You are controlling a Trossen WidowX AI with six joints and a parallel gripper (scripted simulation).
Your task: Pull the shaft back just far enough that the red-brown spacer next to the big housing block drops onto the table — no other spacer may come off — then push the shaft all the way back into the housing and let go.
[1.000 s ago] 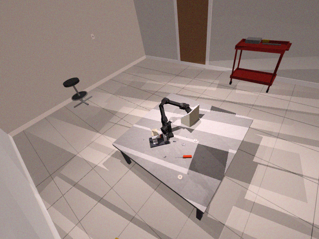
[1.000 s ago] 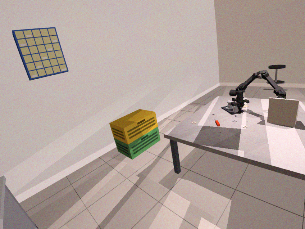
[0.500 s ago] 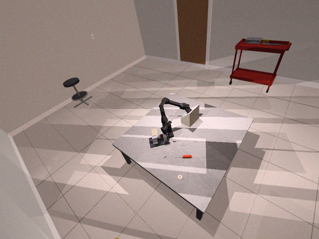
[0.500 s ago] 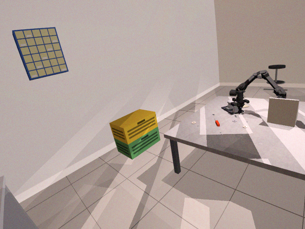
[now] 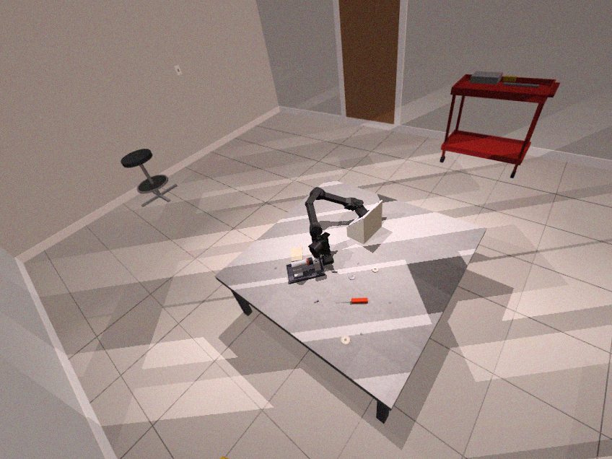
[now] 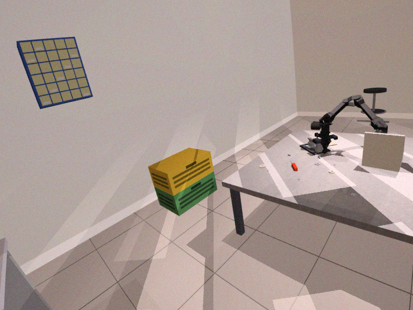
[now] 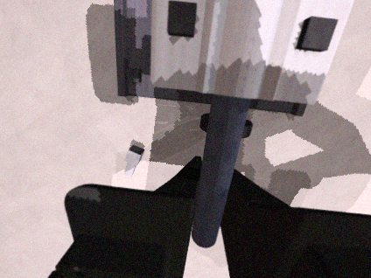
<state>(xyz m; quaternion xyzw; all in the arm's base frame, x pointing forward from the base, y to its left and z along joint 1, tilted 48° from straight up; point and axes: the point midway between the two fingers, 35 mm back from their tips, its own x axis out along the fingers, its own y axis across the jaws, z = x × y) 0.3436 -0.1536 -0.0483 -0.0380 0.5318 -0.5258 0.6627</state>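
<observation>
My gripper tip is 4 cm short of the dark grey shaft, 3 cm to the left of it and 3 cm below it. From my gripper tip the other things lie so: red-brown spacer 9 cm ahead, 8 cm to the right, 3 cm above; then dark spacer ring 7 cm ahead, 6 cm to the right, 3 cm above; then card 24 cm to the right, 4 cm below, 3 cm ahead.
</observation>
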